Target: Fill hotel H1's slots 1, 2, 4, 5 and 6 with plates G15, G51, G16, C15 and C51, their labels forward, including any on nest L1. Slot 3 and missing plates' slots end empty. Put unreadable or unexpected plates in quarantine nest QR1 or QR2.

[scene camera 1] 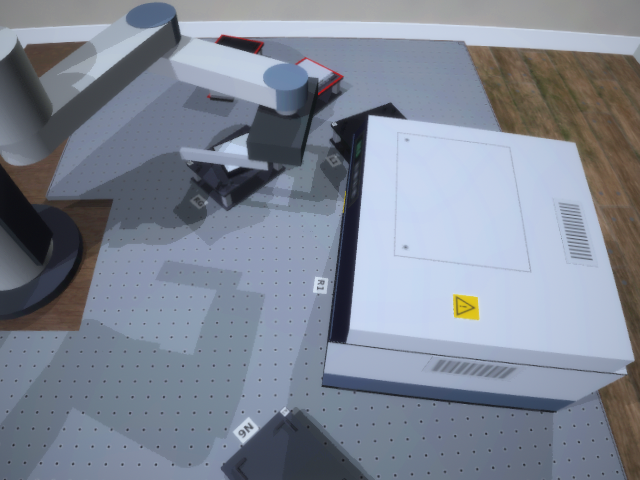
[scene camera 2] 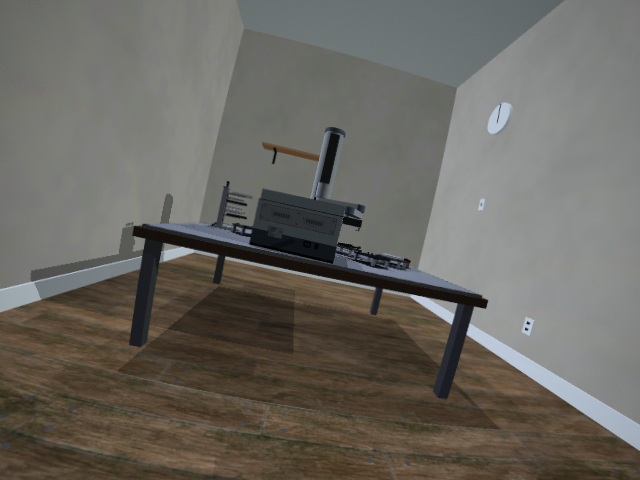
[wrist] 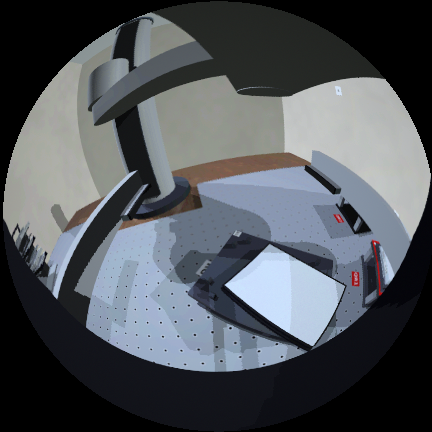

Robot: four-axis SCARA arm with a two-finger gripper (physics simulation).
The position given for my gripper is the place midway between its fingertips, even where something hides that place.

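Observation:
My gripper (scene camera 1: pixel 196 120), holding nothing. Wrist view: gripper (wrist: pixel 229 161) in frame too.

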